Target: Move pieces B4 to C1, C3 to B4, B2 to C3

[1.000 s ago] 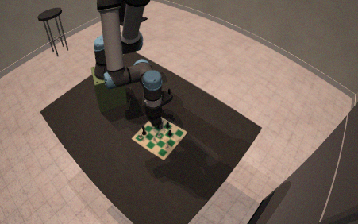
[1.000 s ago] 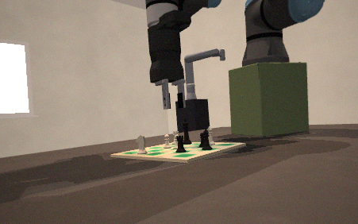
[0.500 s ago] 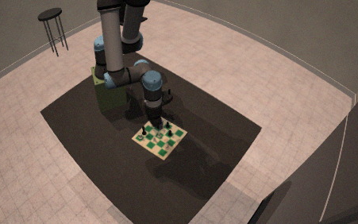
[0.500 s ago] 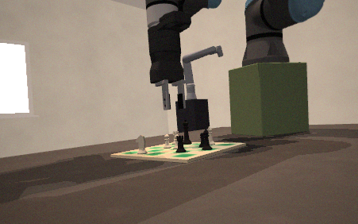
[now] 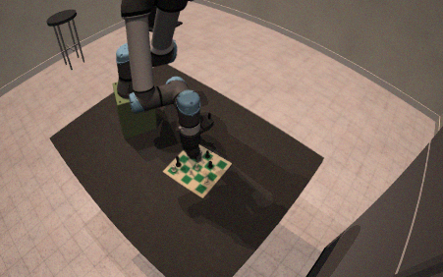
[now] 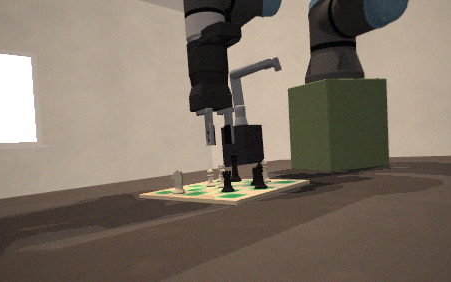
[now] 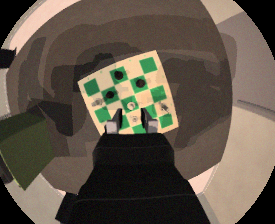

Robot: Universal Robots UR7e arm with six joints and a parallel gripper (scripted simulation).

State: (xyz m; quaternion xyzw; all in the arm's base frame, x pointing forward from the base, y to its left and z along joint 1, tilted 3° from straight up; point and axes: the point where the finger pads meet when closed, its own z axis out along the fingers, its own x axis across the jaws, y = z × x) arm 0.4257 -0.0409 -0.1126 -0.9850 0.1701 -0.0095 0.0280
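Right now the cream chessboard is 100 mm below my hand.
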